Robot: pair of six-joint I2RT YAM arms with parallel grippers.
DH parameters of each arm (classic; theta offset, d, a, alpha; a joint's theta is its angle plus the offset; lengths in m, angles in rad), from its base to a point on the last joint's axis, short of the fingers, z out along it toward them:
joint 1: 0 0.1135 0.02 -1.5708
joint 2: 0 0 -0.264 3.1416
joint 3: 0.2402 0 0.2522 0
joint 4: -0.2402 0 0.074 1.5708
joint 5: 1.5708 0 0 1.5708
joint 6: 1.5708 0.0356 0 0
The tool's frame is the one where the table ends.
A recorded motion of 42 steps. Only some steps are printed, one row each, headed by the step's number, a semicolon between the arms.
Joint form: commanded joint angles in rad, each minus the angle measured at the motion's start. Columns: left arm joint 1, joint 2, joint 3, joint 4, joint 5, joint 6; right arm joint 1, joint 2, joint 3, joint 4, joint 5, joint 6.
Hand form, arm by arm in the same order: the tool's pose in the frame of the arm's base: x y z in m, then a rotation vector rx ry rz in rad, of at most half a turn. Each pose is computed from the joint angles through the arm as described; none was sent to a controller.
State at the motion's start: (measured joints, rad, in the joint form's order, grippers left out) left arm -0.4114 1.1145 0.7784 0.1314 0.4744 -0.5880; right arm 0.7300 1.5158 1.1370 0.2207 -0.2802 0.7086
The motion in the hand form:
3: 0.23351 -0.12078 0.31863 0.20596 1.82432 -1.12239; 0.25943 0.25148 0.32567 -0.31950 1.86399 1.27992
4: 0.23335 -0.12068 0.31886 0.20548 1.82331 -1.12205; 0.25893 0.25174 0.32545 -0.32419 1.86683 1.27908
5: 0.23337 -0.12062 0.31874 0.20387 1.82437 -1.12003; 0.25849 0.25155 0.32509 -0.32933 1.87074 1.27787
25: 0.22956 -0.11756 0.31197 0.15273 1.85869 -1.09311; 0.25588 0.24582 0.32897 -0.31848 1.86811 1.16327
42: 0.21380 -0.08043 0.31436 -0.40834 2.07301 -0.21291; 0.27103 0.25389 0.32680 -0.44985 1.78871 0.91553
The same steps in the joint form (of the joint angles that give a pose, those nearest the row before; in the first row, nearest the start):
3: -0.0058 0.0099 0.0346 0.0373 -0.0150 -0.0043; 0.0094 -0.0027 -0.0080 0.0216 -0.0335 -0.0360
4: -0.0058 0.0090 0.0346 0.0373 -0.0156 -0.0045; 0.0108 -0.0032 -0.0079 0.0176 -0.0349 -0.0387
5: -0.0058 0.0089 0.0346 0.0360 -0.0176 -0.0041; 0.0109 -0.0046 -0.0087 0.0125 -0.0378 -0.0419
25: -0.0058 -0.0110 0.0107 0.0082 -0.0566 -0.0173; 0.0117 -0.0315 -0.0074 -0.0392 0.0427 -0.1048
42: -0.0047 -0.0674 0.1511 -0.5920 -0.8436 -0.0155; 0.0092 0.0307 0.0465 -0.0392 0.1385 -0.3440

